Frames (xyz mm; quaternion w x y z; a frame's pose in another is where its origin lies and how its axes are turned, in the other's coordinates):
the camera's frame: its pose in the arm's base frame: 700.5 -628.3 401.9 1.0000 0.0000 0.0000 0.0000
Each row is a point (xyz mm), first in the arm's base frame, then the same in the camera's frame.
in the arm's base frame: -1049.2 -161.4 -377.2
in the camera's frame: -1749.7 466.9 -779.1
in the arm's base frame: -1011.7 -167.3 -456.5
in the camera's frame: -1712.2 461.0 -858.4
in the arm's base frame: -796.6 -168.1 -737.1
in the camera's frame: -1497.1 460.2 -1139.0
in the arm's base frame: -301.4 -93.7 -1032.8
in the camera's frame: -1001.9 534.6 -1434.7
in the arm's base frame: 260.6 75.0 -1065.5
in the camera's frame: -439.9 703.3 -1467.4
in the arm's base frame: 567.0 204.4 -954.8
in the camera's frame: -133.5 832.7 -1356.7
